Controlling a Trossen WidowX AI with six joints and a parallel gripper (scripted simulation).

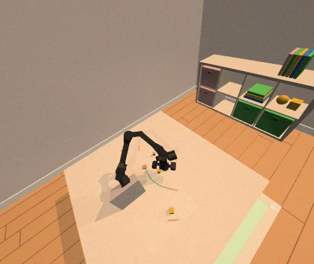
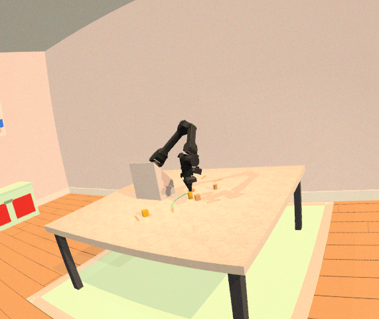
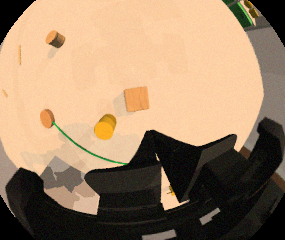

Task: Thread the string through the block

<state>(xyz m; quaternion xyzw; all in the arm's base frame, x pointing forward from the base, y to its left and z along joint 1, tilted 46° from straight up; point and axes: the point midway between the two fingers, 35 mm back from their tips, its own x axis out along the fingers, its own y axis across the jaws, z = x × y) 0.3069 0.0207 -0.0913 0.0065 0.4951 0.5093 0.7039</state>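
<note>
Right now my gripper tip is 5 cm above the wooden block, 3 cm to the right of it and 2 cm short of it. Also, from my gripper tip: thin wooden stick: 13 cm to the right, 6 cm below, 5 cm behind; then round wooden button: 17 cm to the left, 12 cm behind, 5 cm below; then yellow cylinder: 4 cm to the left, 4 cm below, 4 cm behind.
</note>
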